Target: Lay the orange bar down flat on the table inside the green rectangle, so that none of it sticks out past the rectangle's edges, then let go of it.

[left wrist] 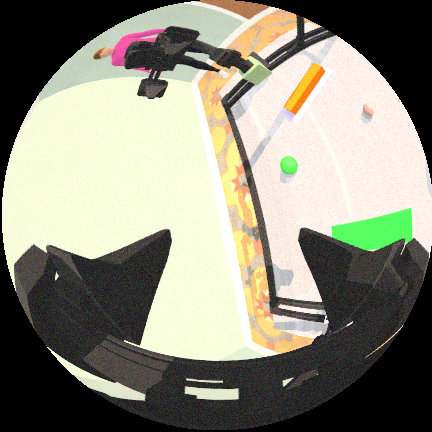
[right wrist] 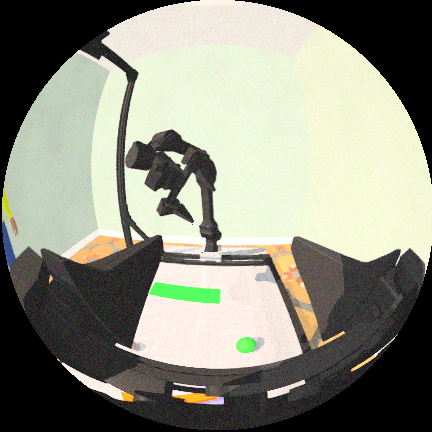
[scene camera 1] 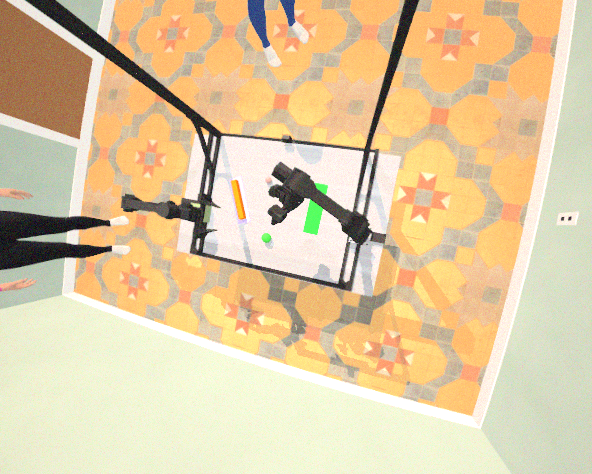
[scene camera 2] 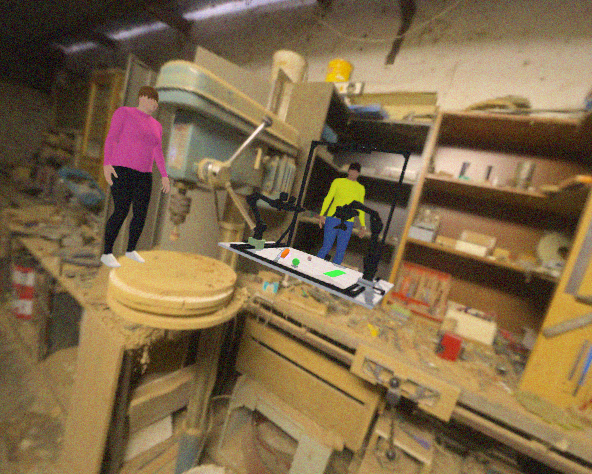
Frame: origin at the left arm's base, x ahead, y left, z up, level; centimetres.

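Seen in the pictures: left gripper, between the fingertips: (left wrist: 237, 235) (right wrist: 202, 207) (scene camera 2: 332, 222); right gripper, between the fingertips: (left wrist: 158, 77) (right wrist: 229, 243) (scene camera 1: 218, 219) (scene camera 2: 302, 209); left arm's base, origin of its link: (right wrist: 210, 248) (scene camera 2: 367, 279); right arm's base, origin of its link: (left wrist: 245, 65) (scene camera 2: 257, 238).
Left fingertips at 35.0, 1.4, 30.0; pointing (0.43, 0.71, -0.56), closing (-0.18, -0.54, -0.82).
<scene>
Pixels of each thing's top centre, then the offset from my left fingertips to it, as dx, dy, dz. "spot": a spot on its surface instead.
- orange bar, centre of its top: (right wrist: 165, 399) (left wrist: 303, 84) (scene camera 1: 237, 199) (scene camera 2: 285, 251) +36.2, -5.5, -33.1
- green rectangle, a spot on its surface: (left wrist: 375, 230) (right wrist: 182, 293) (scene camera 2: 334, 272) spot: -8.2, -9.9, -36.2
- green ball, centre of its top: (right wrist: 247, 341) (left wrist: 283, 163) (scene camera 1: 264, 238) (scene camera 2: 296, 258) +14.3, +12.3, -30.9
- small pink ball, centre of its top: (left wrist: 367, 106) (scene camera 1: 267, 179) (scene camera 2: 310, 256) +20.6, -19.8, -32.8
The orange bar (scene camera 1: 238, 199) (scene camera 2: 285, 253) (left wrist: 305, 89) lies flat on the table, over a pale strip; part of it shows low in the right wrist view (right wrist: 195, 398). The green rectangle (scene camera 1: 314, 217) (scene camera 2: 334, 273) (left wrist: 375, 230) (right wrist: 185, 293) is bare and apart from the bar; the left arm hides part of it in scene camera 1. My left gripper (scene camera 1: 273, 204) (scene camera 2: 341, 226) (left wrist: 237, 235) is open and empty, above the table between bar and rectangle in scene camera 1. My right gripper (scene camera 1: 217, 218) (right wrist: 229, 243) is open and empty, raised to the left of the bar.
A green ball (scene camera 1: 266, 238) (scene camera 2: 296, 262) (left wrist: 288, 165) (right wrist: 245, 345) and a small pink ball (scene camera 1: 268, 180) (scene camera 2: 309, 258) (left wrist: 368, 110) lie between bar and rectangle, toward opposite long sides of the table. Black rails and uprights frame the table.
</scene>
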